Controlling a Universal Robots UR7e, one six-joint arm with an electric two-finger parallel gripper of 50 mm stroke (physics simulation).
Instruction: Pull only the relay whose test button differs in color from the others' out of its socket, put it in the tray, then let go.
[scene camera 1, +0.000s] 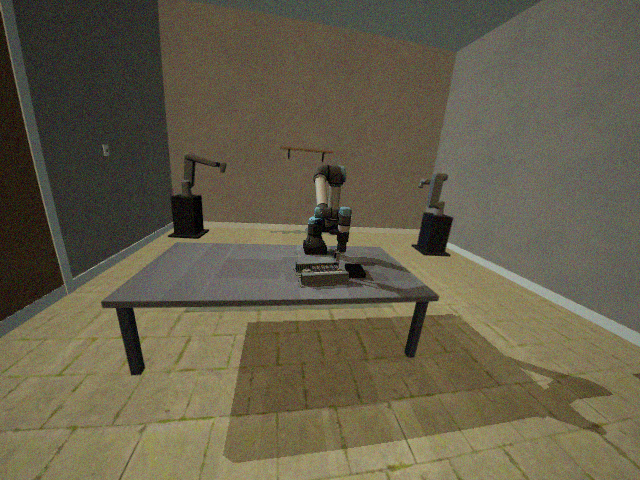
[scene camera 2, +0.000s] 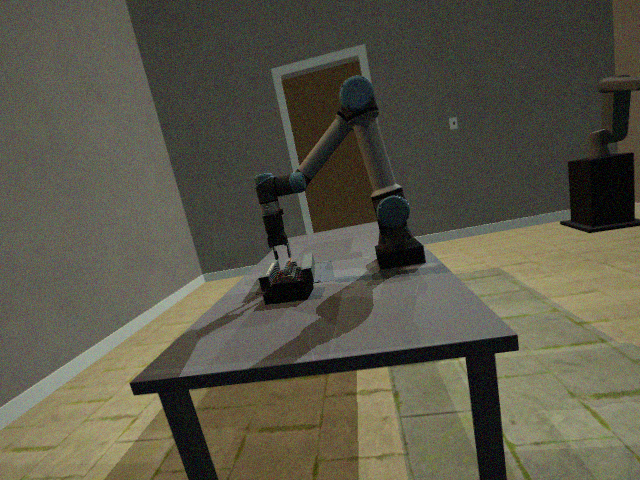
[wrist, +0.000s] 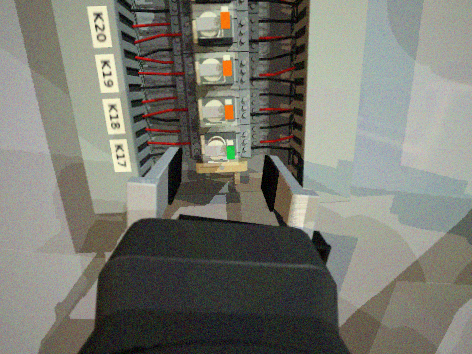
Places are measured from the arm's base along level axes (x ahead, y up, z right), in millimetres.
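Pixels of known places: gripper, fingertip midpoint: (scene camera 1: 336, 259) (scene camera 2: 283, 258) (wrist: 222, 168); arm's base at its link origin: (scene camera 1: 314, 243) (scene camera 2: 396, 245).
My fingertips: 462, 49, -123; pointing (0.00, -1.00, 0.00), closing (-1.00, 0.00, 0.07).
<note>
For each thing: its top centre in the pictures, then the offset to it from my fingertips, as dx, dy, dz. "pt": a spot on its surface instead. Level surfaces: height alone.
- relay with the green test button, top centre: (wrist: 220, 153) +2, -44, -1
- K17 label at a spot on its surface: (wrist: 120, 155) pt +79, -50, -17
- black tray at its top centre: (scene camera 2: 288, 287) (scene camera 1: 355, 268) -47, -78, -146
- tan end piece at a spot on its surface: (wrist: 221, 165) pt -1, -45, -11
- grey table at its surface level: dy -113
The relay with the green test button (wrist: 216, 148) sits in its socket at the near end of the row, beside the K17 label (wrist: 120, 155). The three relays above it, beside K18, K19 and K20, have orange buttons (wrist: 229, 112). My gripper (wrist: 222, 168) (scene camera 2: 282, 254) (scene camera 1: 338, 257) is open and empty. It points down above the near end of the row, and its fingertips appear on either side, just below the green-button relay in the wrist view. The black tray (scene camera 1: 355, 270) (scene camera 2: 287, 294) stands by that end of the row. My gripper's body hides most of it in the wrist view.
Pale wire ducts (wrist: 86, 105) (wrist: 331, 100) flank the relay row, with red and black wires between. A tan end piece (wrist: 221, 167) sits just below the green-button relay. All this stands on the grey table (scene camera 1: 206, 279) (scene camera 2: 413, 315). Two other arms stand on black pedestals (scene camera 1: 187, 214) (scene camera 1: 434, 233) beyond it.
</note>
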